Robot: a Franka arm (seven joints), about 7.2 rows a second.
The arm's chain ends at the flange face. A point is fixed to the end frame.
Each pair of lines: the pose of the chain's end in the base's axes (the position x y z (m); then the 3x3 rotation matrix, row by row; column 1 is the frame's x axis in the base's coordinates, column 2 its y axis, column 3 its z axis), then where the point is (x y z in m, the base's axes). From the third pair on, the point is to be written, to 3 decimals.
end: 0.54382 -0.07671 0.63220; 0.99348 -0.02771 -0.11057; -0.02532 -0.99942 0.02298; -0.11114 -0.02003 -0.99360
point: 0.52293 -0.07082 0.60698
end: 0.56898 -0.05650 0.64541; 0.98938 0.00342 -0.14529; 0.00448 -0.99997 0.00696; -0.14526 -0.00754 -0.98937
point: 0.54706 -0.05159 0.62087
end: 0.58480 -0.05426 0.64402; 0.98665 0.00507 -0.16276; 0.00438 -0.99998 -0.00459; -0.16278 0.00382 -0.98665
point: 0.562 -0.050 0.620
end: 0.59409 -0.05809 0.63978; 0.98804 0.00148 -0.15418; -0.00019 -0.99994 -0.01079; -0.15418 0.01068 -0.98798
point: 0.572 -0.054 0.615
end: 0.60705 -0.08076 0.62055; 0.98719 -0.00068 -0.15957; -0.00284 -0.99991 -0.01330; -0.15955 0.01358 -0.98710
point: 0.585 -0.076 0.596
